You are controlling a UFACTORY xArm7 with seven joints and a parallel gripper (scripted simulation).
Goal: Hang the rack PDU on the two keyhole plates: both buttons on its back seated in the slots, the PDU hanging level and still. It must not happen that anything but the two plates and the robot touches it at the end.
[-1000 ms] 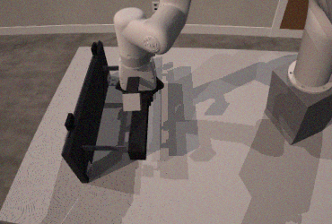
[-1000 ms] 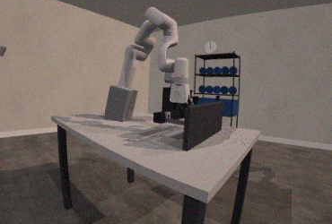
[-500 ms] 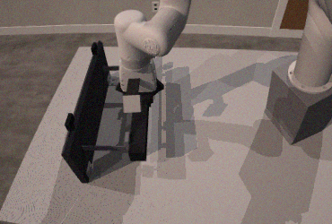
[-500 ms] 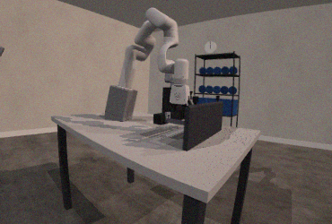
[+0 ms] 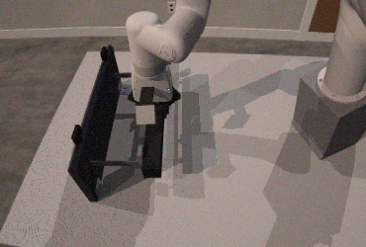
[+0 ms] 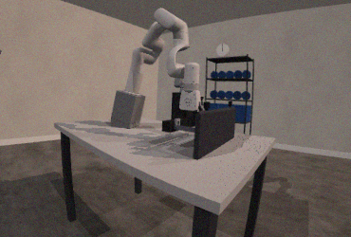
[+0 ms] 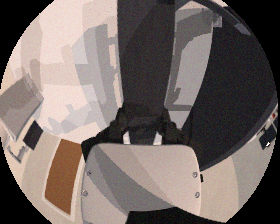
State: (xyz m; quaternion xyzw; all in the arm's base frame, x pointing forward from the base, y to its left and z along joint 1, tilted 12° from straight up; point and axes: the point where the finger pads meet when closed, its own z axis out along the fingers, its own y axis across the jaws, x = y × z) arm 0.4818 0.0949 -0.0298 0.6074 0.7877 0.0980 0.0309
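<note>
Right now the rack PDU is 2 cm ahead of my hand and 1 cm below it. Round my hand: back panel (16 cm ahead, 4 cm to the left, 2 cm below).
</note>
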